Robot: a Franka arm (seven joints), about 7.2 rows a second.
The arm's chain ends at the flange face. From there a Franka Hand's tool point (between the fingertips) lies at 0.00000 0.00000 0.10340 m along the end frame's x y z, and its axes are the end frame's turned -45 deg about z.
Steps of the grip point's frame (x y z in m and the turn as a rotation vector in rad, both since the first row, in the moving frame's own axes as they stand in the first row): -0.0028 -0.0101 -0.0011 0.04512 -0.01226 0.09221; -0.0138 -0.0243 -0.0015 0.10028 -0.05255 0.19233; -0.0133 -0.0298 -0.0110 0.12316 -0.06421 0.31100; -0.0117 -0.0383 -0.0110 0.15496 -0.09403 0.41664; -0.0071 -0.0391 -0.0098 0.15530 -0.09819 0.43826; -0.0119 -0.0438 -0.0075 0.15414 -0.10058 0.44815; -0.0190 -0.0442 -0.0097 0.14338 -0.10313 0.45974
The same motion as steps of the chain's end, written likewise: -0.0050 -0.0026 -0.0010 0.02324 -0.04057 0.09221; -0.0162 -0.0029 -0.0008 0.03375 -0.10807 0.19233; -0.0177 -0.0053 -0.0100 0.04168 -0.13249 0.31100; -0.0187 -0.0108 -0.0093 0.04308 -0.17606 0.41664; -0.0157 -0.0146 -0.0081 0.04038 -0.17924 0.43826; -0.0223 -0.0147 -0.0058 0.03787 -0.18011 0.44815; -0.0280 -0.0109 -0.0081 0.02846 -0.17431 0.45974
